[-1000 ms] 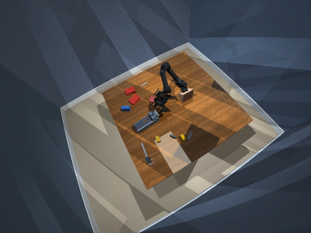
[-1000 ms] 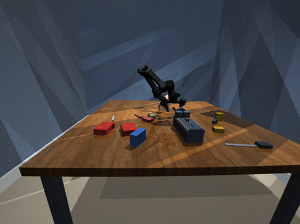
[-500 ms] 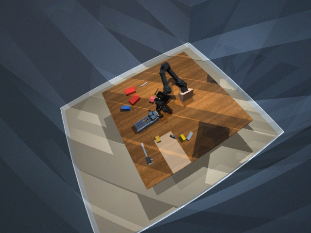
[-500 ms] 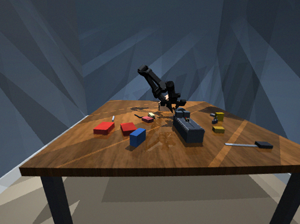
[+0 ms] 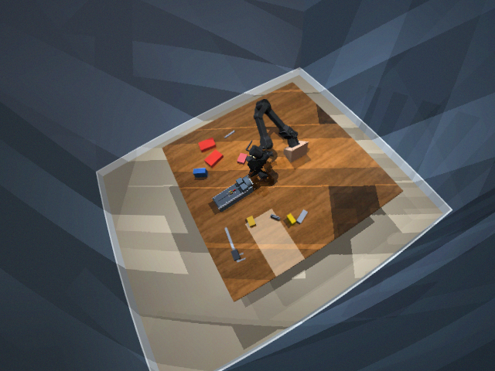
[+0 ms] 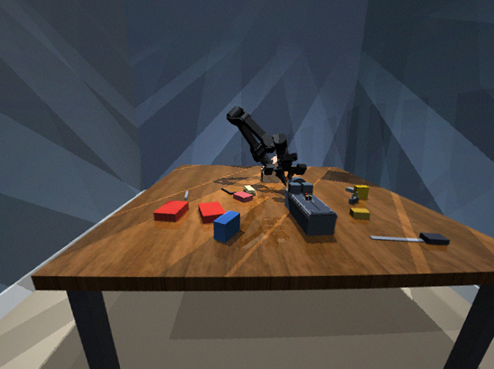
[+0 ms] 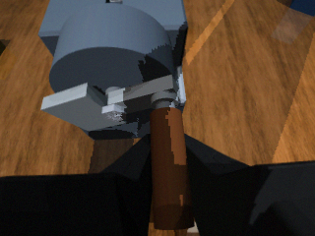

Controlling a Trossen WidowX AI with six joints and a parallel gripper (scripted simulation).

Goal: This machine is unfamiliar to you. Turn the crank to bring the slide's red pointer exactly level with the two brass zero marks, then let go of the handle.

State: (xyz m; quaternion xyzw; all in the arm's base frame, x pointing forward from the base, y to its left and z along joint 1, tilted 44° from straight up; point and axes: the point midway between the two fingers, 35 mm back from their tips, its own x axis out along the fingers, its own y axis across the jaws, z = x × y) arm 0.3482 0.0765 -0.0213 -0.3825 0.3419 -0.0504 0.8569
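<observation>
Now: the red pointer 130 mm ahead of my gripper tip and 50 mm to the left of it. The rest, counted from my gripper tip: pink block 10 mm behind, 200 mm to the right, 70 mm below; then ochre block 110 mm ahead, 270 mm to the left, 70 mm below; then brown crank handle 20 mm behind, 20 mm above.
</observation>
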